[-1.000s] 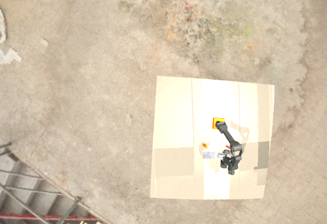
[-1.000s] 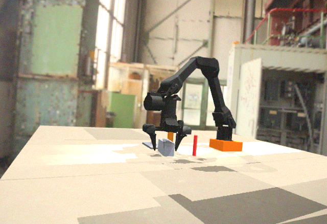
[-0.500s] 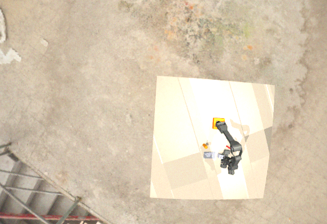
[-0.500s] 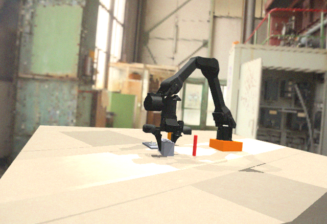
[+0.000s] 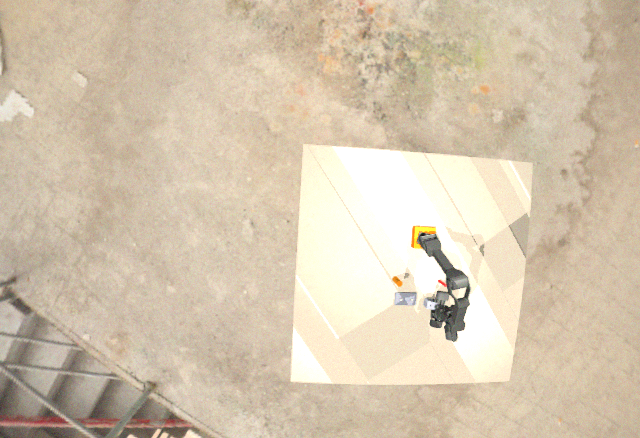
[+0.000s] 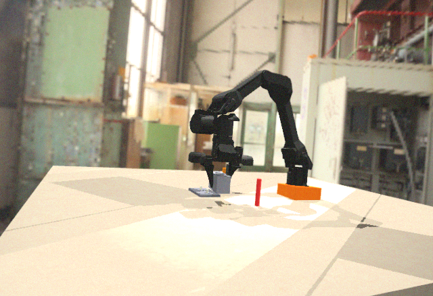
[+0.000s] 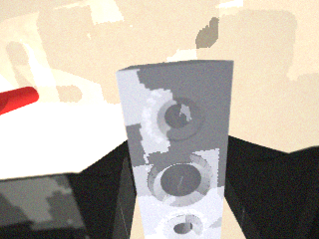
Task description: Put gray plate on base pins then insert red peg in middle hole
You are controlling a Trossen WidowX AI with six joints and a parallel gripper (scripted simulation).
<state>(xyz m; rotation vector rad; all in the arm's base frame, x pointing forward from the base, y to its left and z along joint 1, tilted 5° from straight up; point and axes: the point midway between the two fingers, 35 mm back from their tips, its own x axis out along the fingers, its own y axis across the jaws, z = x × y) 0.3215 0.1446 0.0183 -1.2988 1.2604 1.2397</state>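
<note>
My gripper tip is now 120 mm past the red peg and 20 mm to the right of it. Round my gripper tip: gray plate 30 mm above; then orange cylinder 220 mm to the right, 70 mm behind.
</note>
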